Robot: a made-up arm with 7 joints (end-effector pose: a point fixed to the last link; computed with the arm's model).
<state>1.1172 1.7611 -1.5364 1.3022 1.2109 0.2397 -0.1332</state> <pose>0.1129 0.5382 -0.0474 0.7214 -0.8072 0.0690</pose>
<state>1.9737 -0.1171 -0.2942 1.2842 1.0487 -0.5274 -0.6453</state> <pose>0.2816 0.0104 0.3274 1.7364 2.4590 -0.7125</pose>
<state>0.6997 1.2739 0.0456 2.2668 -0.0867 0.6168 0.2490</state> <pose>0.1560 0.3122 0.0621 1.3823 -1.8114 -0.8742</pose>
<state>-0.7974 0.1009 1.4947 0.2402 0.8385 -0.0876 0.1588</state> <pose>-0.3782 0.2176 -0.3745 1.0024 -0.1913 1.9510</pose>
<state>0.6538 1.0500 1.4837 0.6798 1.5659 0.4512 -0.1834</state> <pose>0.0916 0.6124 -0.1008 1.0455 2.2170 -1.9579</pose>
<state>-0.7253 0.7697 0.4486 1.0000 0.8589 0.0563 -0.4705</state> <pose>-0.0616 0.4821 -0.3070 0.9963 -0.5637 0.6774</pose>
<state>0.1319 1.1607 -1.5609 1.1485 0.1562 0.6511 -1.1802</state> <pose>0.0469 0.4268 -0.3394 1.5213 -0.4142 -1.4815</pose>
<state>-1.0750 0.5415 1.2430 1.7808 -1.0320 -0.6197 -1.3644</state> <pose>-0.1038 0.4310 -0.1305 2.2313 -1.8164 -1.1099</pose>
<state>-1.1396 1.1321 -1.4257 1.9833 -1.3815 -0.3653 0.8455</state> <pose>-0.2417 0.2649 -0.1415 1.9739 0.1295 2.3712</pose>
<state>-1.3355 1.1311 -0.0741 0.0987 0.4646 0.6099 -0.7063</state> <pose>-0.2221 0.6066 -0.0742 1.7978 1.4178 -0.6683</pose>
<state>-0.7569 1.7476 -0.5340 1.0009 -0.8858 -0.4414 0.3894</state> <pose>0.1037 0.5731 -0.1096 -0.0303 0.9495 -2.2531</pose>
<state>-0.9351 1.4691 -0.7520 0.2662 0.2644 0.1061 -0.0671</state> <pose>-0.0502 0.6462 -0.0866 1.0735 0.9832 -1.1303</pose>
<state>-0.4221 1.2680 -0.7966 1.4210 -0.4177 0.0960 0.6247</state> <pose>0.0285 0.4227 -0.2872 -0.1145 0.3086 -1.7289</pose>
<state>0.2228 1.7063 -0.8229 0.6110 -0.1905 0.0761 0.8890</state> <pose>0.0830 0.6297 0.0004 0.6450 0.6093 -0.7148</pose>
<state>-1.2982 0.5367 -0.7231 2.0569 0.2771 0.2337 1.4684</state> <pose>-0.2223 0.1330 -0.2052 -2.2422 0.0591 -0.3971</pose>
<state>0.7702 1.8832 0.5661 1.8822 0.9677 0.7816 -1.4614</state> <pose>-0.0092 0.3427 0.2492 -1.8532 2.0679 -1.3875</pose>
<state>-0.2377 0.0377 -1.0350 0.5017 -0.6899 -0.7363 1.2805</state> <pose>-0.0736 0.0479 -0.5205 -1.7432 0.2158 -2.0437</pose>
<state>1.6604 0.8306 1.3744 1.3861 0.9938 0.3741 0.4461</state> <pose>0.1019 0.5271 0.0492 0.3524 2.2647 -0.5407</pose>
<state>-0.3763 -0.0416 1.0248 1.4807 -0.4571 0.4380 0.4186</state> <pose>-0.0338 0.2761 -0.3779 0.5056 -0.4365 0.3906</pose>
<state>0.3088 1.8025 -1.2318 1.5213 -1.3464 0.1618 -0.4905</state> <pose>0.0993 0.4982 -0.0843 1.3079 -0.3489 -2.8321</pose>
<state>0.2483 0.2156 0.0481 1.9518 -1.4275 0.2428 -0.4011</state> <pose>0.2489 0.1791 -0.1977 2.0534 -1.6903 -0.3938</pose>
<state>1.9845 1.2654 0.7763 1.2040 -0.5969 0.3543 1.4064</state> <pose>-0.0607 0.5486 0.1245 0.9374 -2.2712 0.2538</pose>
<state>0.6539 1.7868 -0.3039 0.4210 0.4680 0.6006 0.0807</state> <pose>0.0106 0.6351 0.1194 1.3554 -0.4804 0.7305</pose>
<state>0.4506 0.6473 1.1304 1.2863 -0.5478 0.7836 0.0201</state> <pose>0.1669 0.4972 -0.1497 1.0987 -0.8030 1.0334</pose>
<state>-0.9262 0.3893 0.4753 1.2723 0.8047 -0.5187 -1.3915</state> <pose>-0.1615 0.3498 -0.3424 1.7339 -0.6021 1.3136</pose>
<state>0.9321 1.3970 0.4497 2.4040 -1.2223 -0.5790 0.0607</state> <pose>0.0526 0.3062 0.1177 -2.1285 0.3674 0.9495</pose>
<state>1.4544 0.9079 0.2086 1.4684 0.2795 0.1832 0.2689</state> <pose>0.2096 0.4238 0.1791 0.7936 -2.6973 -0.0063</pose>
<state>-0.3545 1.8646 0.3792 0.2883 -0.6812 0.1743 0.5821</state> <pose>0.1128 0.6222 0.1465 1.4062 0.5530 -0.4424</pose>
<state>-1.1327 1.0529 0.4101 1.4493 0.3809 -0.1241 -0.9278</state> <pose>-0.0179 0.4706 -0.2173 1.3550 -0.9700 -0.2126</pose>
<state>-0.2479 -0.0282 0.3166 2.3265 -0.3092 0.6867 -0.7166</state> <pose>0.0910 0.1558 -0.2261 1.1863 -1.2367 0.6449</pose>
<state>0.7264 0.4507 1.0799 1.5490 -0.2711 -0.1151 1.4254</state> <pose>0.2251 0.4284 -0.1059 0.5128 -1.8861 -0.6231</pose>
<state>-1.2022 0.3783 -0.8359 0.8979 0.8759 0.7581 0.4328</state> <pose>-0.4076 0.1749 -0.2743 -0.7025 1.3624 0.2965</pose>
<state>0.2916 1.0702 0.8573 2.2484 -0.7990 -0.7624 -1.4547</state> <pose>0.0993 0.3553 0.0378 -0.8287 1.5303 0.0908</pose>
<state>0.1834 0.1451 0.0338 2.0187 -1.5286 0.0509 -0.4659</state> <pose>0.2287 0.1563 -0.2063 2.0702 -1.8859 -0.5263</pose>
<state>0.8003 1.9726 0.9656 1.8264 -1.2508 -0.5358 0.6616</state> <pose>-0.1097 0.3124 0.2658 2.9782 0.4028 -0.5789</pose>
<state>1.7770 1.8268 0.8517 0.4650 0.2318 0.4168 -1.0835</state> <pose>-0.2088 0.6032 0.0190 -0.5453 0.7282 -2.8216</pose>
